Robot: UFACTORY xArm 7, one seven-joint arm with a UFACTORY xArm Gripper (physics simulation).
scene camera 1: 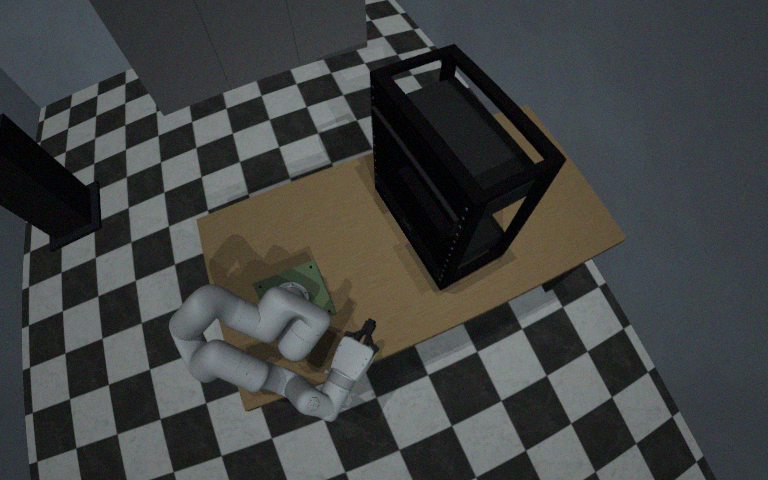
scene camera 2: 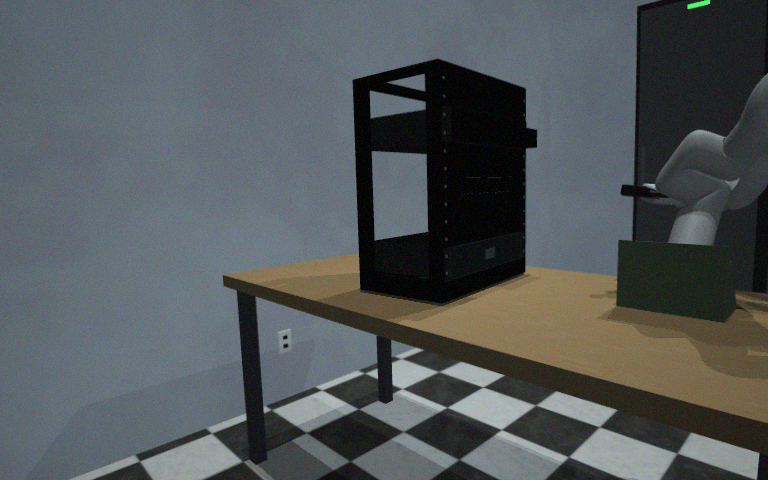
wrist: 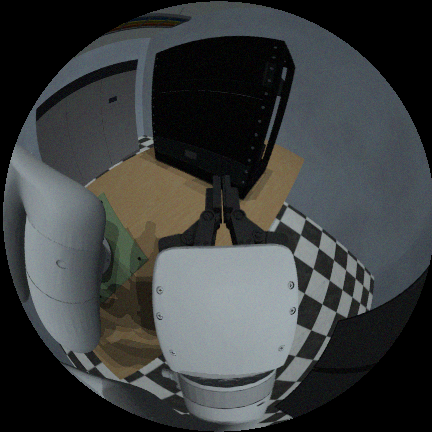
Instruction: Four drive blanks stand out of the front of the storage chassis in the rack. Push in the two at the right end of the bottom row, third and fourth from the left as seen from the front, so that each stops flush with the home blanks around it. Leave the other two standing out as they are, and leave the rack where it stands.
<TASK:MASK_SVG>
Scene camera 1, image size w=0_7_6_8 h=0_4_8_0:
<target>gripper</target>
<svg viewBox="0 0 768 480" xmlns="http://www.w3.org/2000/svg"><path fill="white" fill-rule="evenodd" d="M370 318L368 321L365 321L361 330L354 333L345 332L331 363L334 372L354 382L362 379L379 350L379 347L373 343L371 336L376 327L376 322Z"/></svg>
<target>black rack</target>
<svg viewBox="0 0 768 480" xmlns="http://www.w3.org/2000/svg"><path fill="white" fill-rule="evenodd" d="M455 44L370 71L375 188L440 291L504 255L567 160L514 101ZM526 197L504 232L492 214ZM456 66L495 104L544 160L536 164L531 160L491 113L454 77ZM442 59L439 82L405 94L390 77Z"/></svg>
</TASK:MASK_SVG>
